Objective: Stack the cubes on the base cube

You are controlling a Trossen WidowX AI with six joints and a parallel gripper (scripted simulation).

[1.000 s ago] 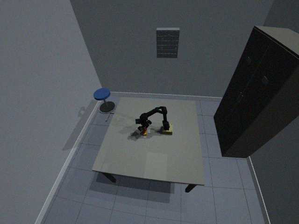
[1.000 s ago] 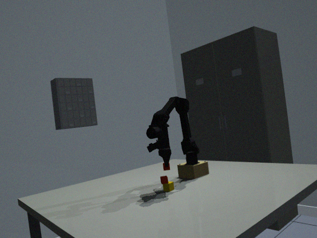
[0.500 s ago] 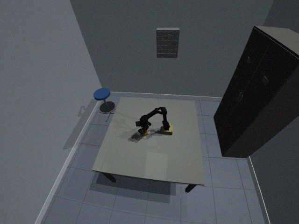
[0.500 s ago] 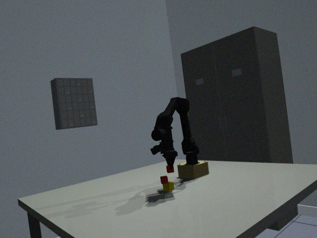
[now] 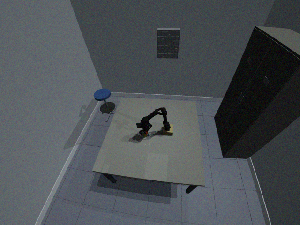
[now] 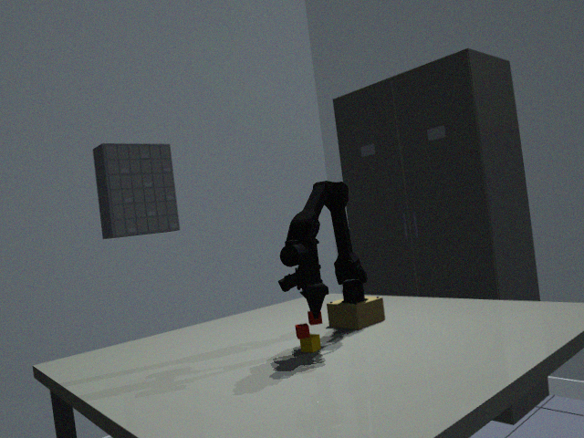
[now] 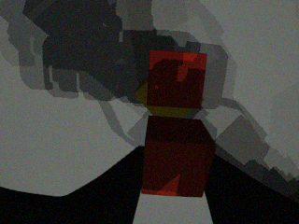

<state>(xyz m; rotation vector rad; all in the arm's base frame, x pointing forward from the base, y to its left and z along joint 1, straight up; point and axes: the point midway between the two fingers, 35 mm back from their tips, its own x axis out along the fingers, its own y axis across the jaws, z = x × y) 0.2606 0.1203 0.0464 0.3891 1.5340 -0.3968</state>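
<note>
Now: gripper tip 7 cm above the yellow cube, 2 cm short of it and 1 cm to the left of it.
</note>
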